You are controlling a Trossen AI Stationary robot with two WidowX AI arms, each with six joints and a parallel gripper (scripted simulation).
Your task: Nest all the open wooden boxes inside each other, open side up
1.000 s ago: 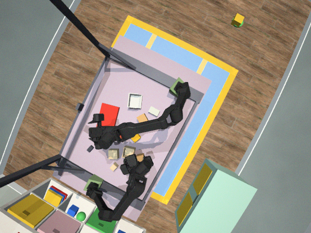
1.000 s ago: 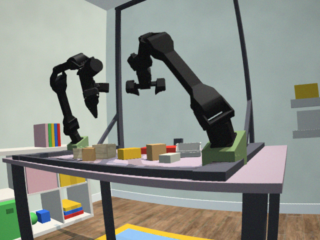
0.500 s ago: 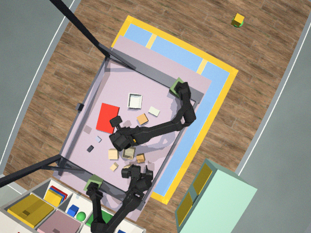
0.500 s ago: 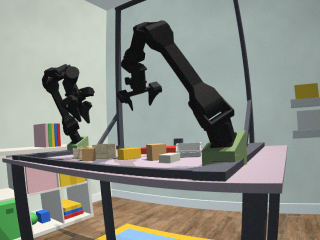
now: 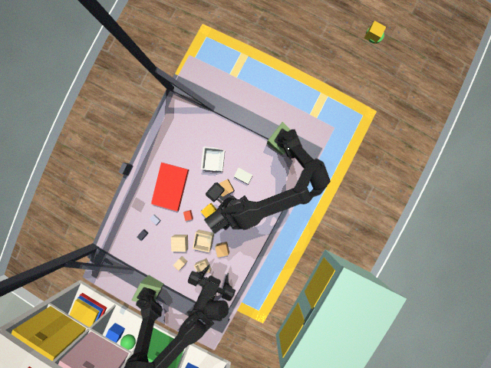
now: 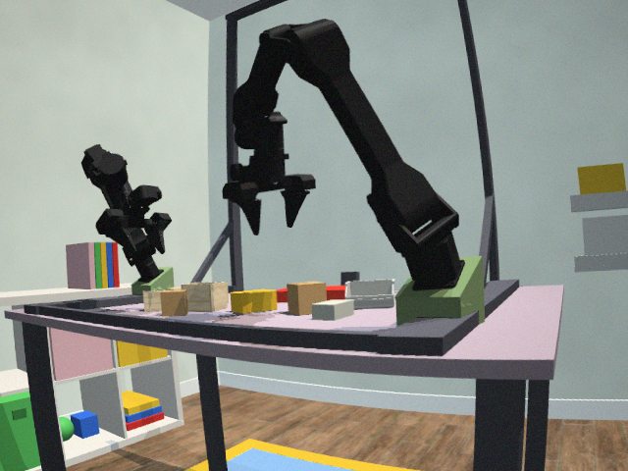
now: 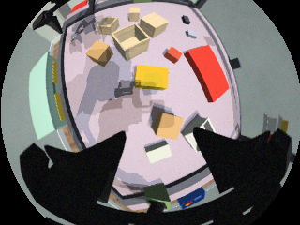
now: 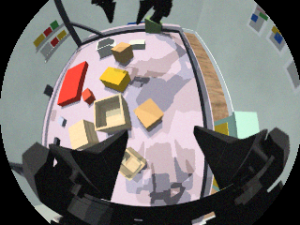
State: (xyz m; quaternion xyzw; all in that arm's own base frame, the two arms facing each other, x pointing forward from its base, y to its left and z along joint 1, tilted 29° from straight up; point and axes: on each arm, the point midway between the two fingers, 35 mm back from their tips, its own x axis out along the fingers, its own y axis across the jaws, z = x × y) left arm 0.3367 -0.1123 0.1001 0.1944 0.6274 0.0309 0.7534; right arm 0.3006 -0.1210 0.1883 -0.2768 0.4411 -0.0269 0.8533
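Right now the tan box is 40 mm behind my right hand, 60 mm to the left of it and 130 mm below it. Round my right hand: pale block (190 mm behind, 370 mm to the left, 150 mm below); then flat red slab (410 mm behind, 120 mm to the left, 150 mm below); then red cube (260 mm behind, 70 mm to the left, 140 mm below).
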